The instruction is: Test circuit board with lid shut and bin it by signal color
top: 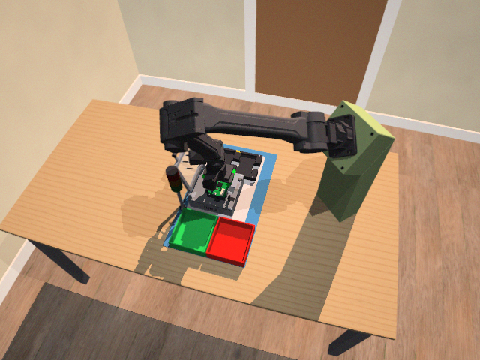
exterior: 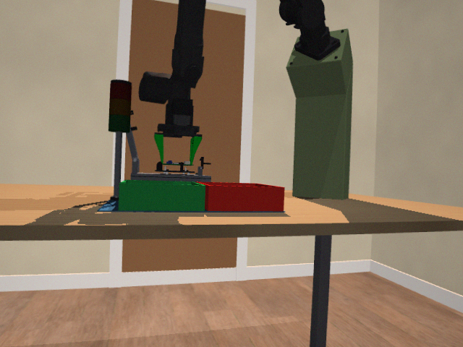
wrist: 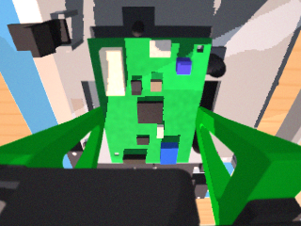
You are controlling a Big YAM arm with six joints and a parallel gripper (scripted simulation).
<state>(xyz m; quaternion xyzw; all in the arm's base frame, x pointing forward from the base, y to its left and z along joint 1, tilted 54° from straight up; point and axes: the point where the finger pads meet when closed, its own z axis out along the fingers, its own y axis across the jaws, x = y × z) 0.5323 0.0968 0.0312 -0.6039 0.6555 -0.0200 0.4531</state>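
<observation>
The green circuit board is right at my hand. Round my hand: latch hook 7 cm behind, 5 cm to the left; then tester plate 2 cm below, 1 cm to the left, 1 cm ahead; then tester lid 12 cm ahead, 9 cm above, 2 cm to the left.
</observation>
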